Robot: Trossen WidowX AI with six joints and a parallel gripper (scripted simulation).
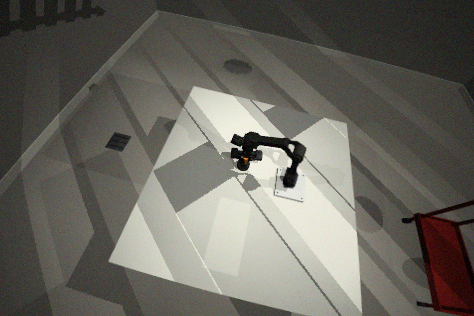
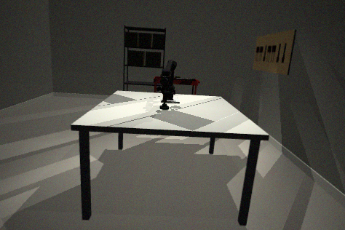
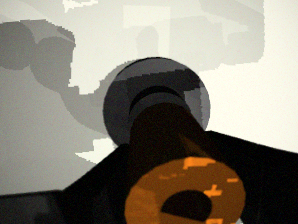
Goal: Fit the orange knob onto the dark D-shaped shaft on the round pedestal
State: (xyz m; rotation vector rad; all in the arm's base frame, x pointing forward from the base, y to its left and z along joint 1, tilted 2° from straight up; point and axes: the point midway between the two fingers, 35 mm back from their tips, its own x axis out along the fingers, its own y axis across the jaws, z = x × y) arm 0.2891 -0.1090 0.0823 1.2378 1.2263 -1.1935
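The orange knob lies 20 mm above my gripper tip. Also, from my gripper tip: dark round pedestal: 40 mm below.
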